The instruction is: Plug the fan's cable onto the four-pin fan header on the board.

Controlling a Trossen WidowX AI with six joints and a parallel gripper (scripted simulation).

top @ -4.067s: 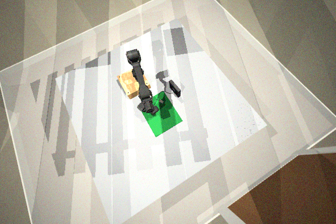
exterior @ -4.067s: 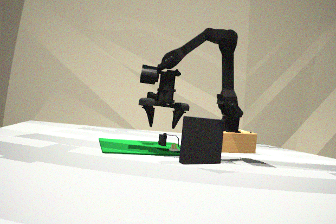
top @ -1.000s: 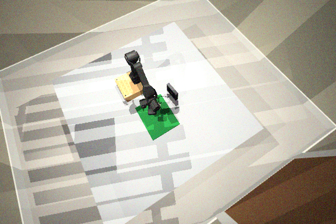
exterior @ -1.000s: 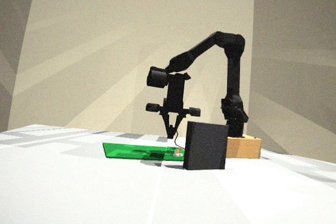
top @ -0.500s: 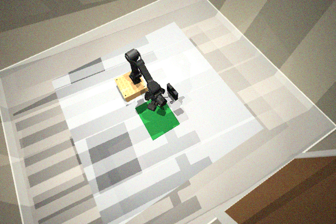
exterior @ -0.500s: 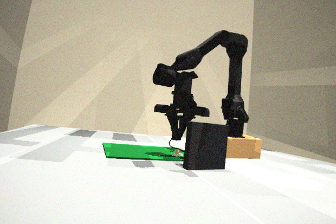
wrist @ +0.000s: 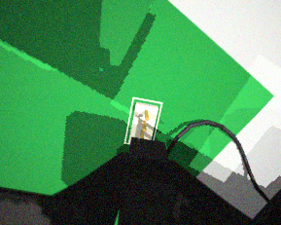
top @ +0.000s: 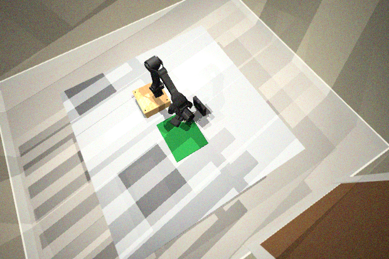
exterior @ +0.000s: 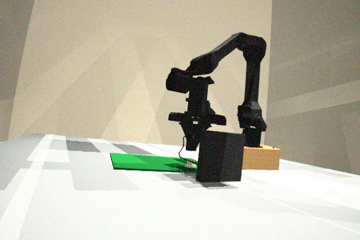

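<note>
My gripper tip is 6 cm above the four-pin header. Round my gripper tip: square fan: 14 cm to the left, 2 cm behind; green board: 8 cm below, 8 cm ahead, 6 cm to the right; black fan cable plug: 1 cm ahead, 1 cm above.
</note>
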